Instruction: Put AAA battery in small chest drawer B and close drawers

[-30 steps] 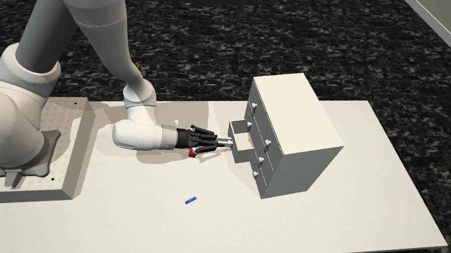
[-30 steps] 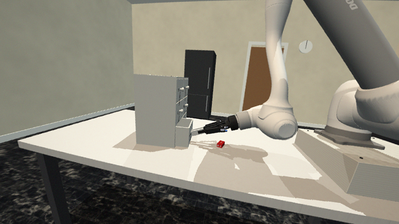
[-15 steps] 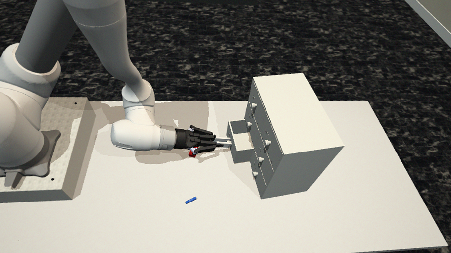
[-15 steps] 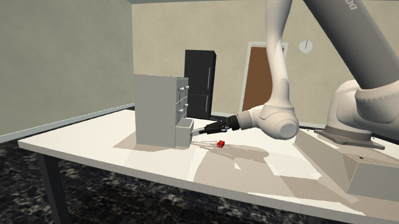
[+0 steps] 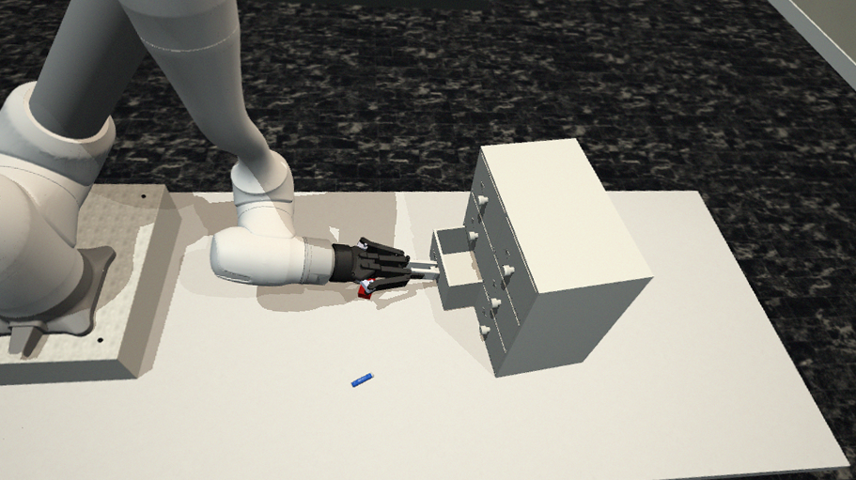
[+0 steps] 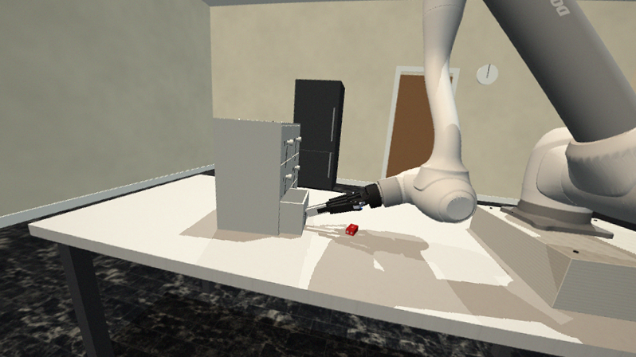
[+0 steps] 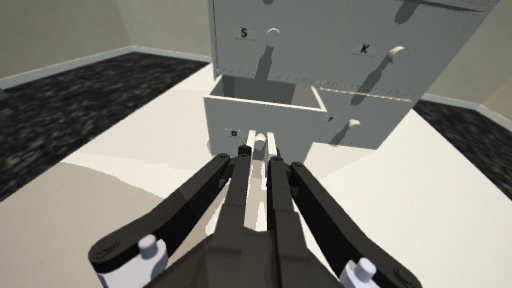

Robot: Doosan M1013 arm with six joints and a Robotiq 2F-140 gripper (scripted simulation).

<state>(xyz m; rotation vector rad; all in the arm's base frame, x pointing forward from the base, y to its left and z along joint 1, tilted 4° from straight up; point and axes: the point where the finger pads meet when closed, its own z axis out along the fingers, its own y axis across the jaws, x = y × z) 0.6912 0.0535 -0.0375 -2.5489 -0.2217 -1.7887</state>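
My hand is 210 mm to the left of the blue AAA battery, 130 mm past it and 60 mm above it. From my hand the other things lie so: red block: 110 mm behind, 60 mm below.
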